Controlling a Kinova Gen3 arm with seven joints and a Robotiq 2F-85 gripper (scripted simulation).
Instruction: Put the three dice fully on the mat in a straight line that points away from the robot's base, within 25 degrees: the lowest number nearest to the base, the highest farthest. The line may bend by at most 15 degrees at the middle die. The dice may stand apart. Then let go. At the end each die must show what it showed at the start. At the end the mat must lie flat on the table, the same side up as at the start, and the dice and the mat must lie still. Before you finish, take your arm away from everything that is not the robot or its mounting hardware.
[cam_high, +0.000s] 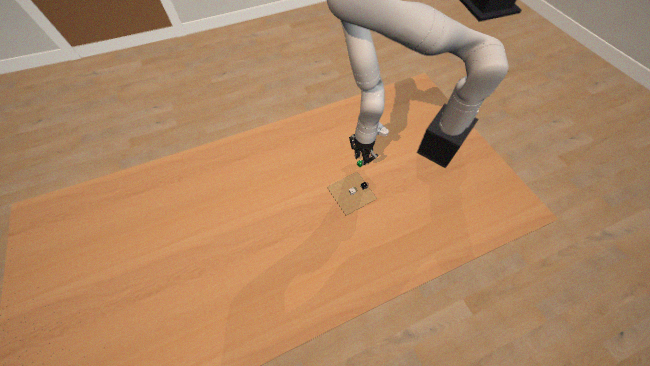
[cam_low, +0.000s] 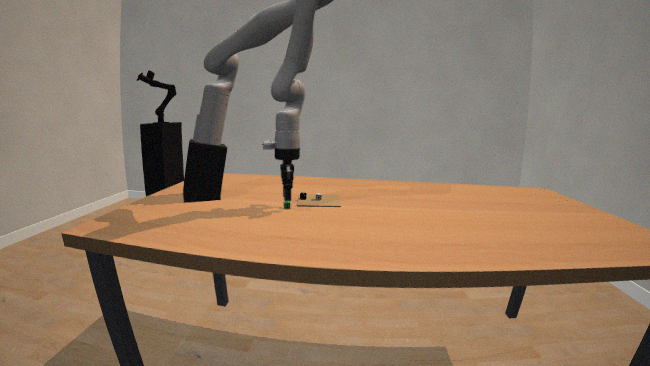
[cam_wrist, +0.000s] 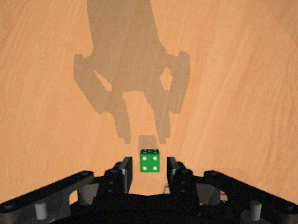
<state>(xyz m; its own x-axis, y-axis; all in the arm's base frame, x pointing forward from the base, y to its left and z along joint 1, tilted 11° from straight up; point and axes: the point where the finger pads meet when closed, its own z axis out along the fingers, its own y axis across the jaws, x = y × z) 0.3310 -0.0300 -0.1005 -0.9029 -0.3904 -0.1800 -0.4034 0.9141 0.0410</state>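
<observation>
The green die is 4 cm below my hand. Also, from my hand: white die (7 cm ahead, 11 cm to the left, 3 cm below); black die (2 cm ahead, 10 cm to the left, 3 cm below); tan mat (7 cm ahead, 11 cm to the left, 5 cm below).
</observation>
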